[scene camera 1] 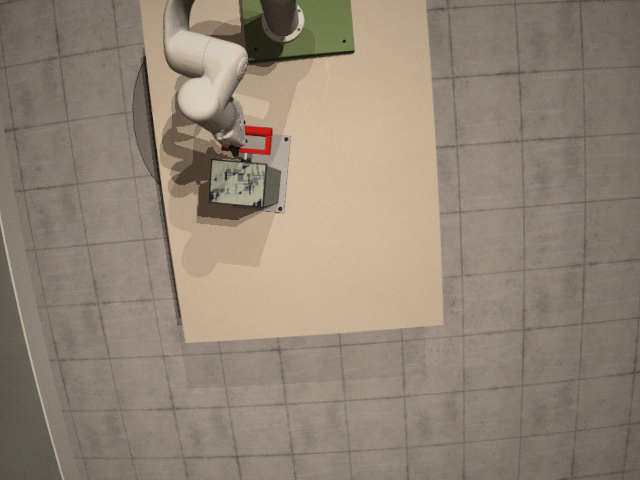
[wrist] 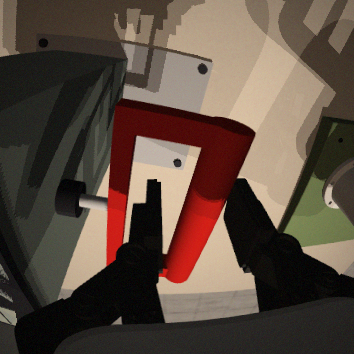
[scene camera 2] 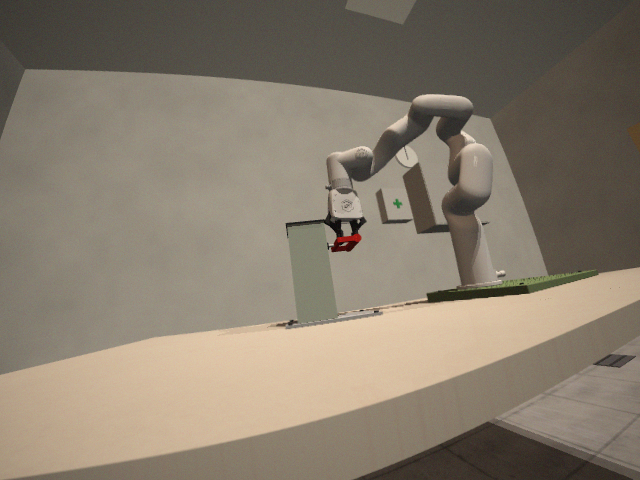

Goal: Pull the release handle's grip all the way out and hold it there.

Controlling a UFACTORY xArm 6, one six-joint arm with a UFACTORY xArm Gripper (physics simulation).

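Observation:
The red release handle is a rectangular frame on the side of a tall grey-green box [scene camera 1: 237,183] [scene camera 2: 312,273] [wrist: 30,95]. A short metal rod [wrist: 94,202] shows between its inner side and a black collar [wrist: 71,198] on the box. The thick round grip bar [scene camera 1: 259,131] [wrist: 202,220] is the side away from the box. My gripper [scene camera 1: 235,150] [scene camera 2: 347,235] [wrist: 194,198] is part-way open at the handle. One finger is inside the frame's opening, the other outside the grip bar. In the wrist view, gaps show between the bar and the fingers; contact is not clear.
The box stands on a grey base plate [scene camera 1: 283,173] [scene camera 2: 356,315] [wrist: 170,80] bolted on the tan table [scene camera 1: 351,206] [scene camera 2: 258,387]. The arm's green mounting board [scene camera 1: 325,31] [scene camera 2: 480,295] [wrist: 310,220] lies on the handle side. The table's edge is near the box's left in scene camera 1.

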